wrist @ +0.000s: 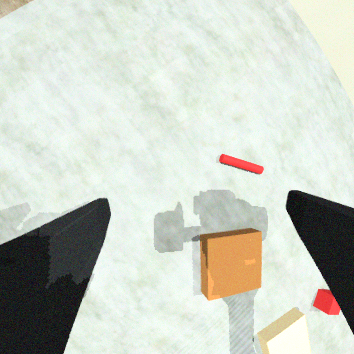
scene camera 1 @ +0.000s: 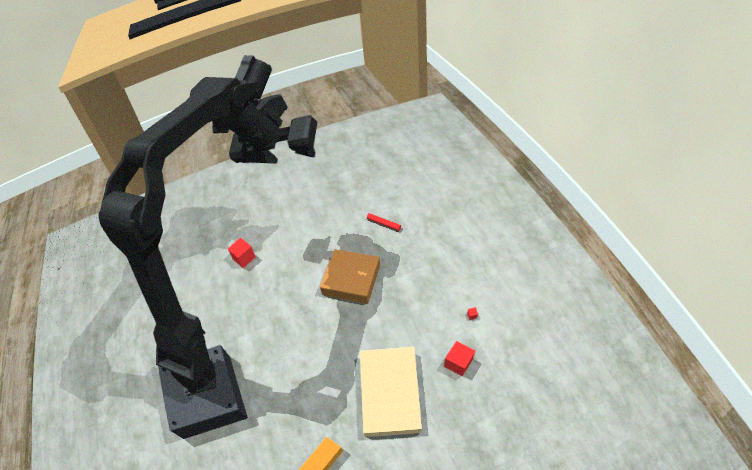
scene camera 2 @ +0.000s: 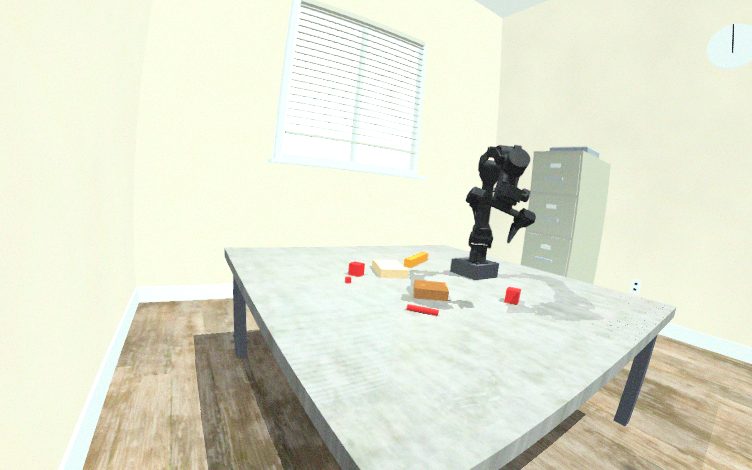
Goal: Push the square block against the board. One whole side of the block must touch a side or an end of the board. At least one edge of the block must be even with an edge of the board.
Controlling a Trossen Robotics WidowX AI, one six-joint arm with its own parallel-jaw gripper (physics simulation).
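Frame: origin at the arm's base, x right, y down, z ahead, level; millimetres.
Seen in the pictures: gripper, fingertip midpoint: (wrist: 198, 202) (scene camera 1: 295, 158) (scene camera 2: 492, 236); arm's base, origin of the base link: (scene camera 1: 198, 376) (scene camera 2: 477, 262).
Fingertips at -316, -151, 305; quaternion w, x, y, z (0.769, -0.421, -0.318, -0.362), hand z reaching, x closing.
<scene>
Pixels of each thing's top centre, then the offset from my fingertips to it, as dx, dy, dz.
- square block, middle of its top: (wrist: 236, 265) (scene camera 1: 349, 271) (scene camera 2: 431, 285) +176, +177, +38
- board, middle of its top: (scene camera 1: 389, 388) (scene camera 2: 389, 264) +441, +177, +23
- red rod, middle of its top: (wrist: 243, 163) (scene camera 1: 383, 219) (scene camera 2: 423, 307) +60, +193, +153
- orange bar, middle of its top: (scene camera 2: 417, 255) +563, +176, -191
The square block (scene camera 1: 350, 274) (scene camera 2: 430, 290) (wrist: 232, 265), orange-brown, lies flat on the table, partly in the arm's shadow. The board (scene camera 1: 390, 390) (scene camera 2: 389, 268) (wrist: 292, 336) is a pale cream rectangle lying flat, apart from the block, with a stretch of table between them. The block's sides look turned somewhat relative to the board's. Part of the board shows at the bottom of the wrist view. My gripper (scene camera 1: 295, 158) (wrist: 198, 202) is open and empty, high above the table. The block shows low between the fingers in the wrist view, far below them.
A red rod (scene camera 1: 383, 222) (scene camera 2: 422, 309) (wrist: 241, 164) lies beyond the block. A red cube (scene camera 1: 241, 252) (scene camera 2: 512, 295) stands on the arm's side. Another red cube (scene camera 1: 459, 358) (scene camera 2: 356, 268) and a tiny one (scene camera 1: 472, 313) (scene camera 2: 348, 279) stand beside the board. An orange bar (scene camera 1: 322, 454) (scene camera 2: 416, 259) lies near it.
</scene>
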